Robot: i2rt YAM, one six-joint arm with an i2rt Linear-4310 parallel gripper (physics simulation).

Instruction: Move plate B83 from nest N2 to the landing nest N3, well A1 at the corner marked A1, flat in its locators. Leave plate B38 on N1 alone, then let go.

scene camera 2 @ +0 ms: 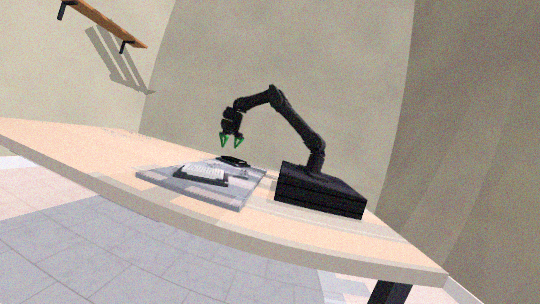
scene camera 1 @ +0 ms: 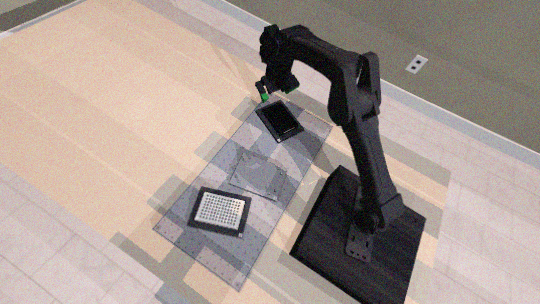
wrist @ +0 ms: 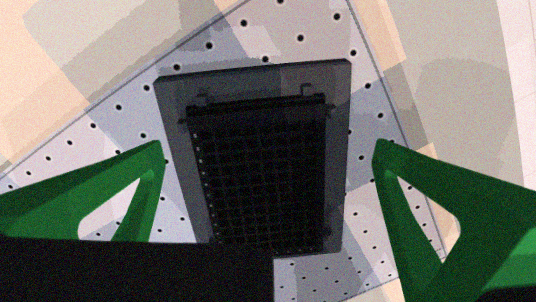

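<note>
A black 96-well plate point(scene camera 1: 281, 119) point(scene camera 2: 233, 160) point(wrist: 260, 190) lies in a dark nest point(wrist: 250, 80) at the board's far end; its number is not legible. A white plate point(scene camera 1: 220, 210) point(scene camera 2: 202, 171) sits in another dark nest at the near end, its number also unreadable. A grey nest point(scene camera 1: 257, 175) with small locator pins lies empty between them. My gripper point(scene camera 1: 278, 94) point(scene camera 2: 230, 147) point(wrist: 268, 151) is open and empty, above the black plate. In the wrist view the green fingers stand on either side of the plate and its nest. The plate's lower left corner is hidden there.
The nests stand on a perforated grey board point(scene camera 1: 210, 255) point(scene camera 2: 230, 197) point(wrist: 130, 115) on the wooden table point(scene camera 1: 100, 100) point(scene camera 2: 300, 235). The arm's black base block point(scene camera 1: 320, 235) point(scene camera 2: 320, 197) stands beside the board. A wall shelf point(scene camera 2: 105, 22) is far behind.
</note>
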